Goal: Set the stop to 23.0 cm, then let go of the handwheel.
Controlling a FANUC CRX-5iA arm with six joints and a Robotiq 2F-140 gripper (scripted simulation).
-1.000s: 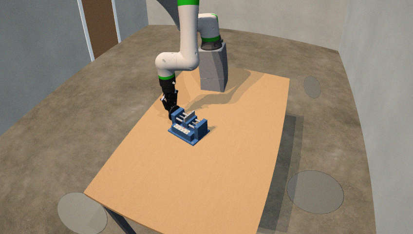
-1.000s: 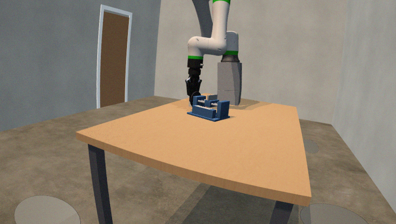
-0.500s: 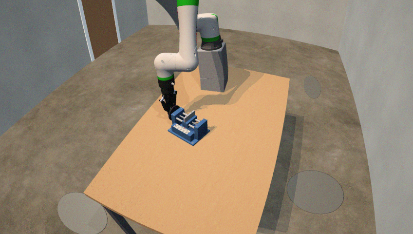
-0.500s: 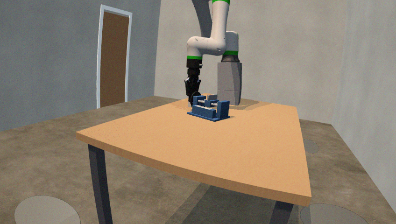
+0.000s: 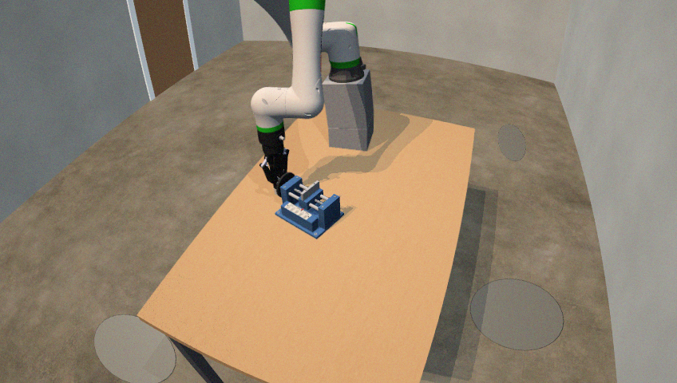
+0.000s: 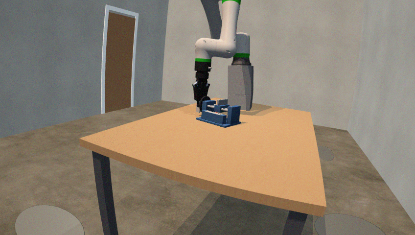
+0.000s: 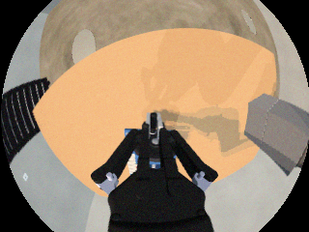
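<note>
My hand is 15 cm to the right of the grey stop plate, 5 cm short of it and 3 cm below it. Also, from my hand: black handwheel: 2 cm to the left, 1 cm below.
</note>
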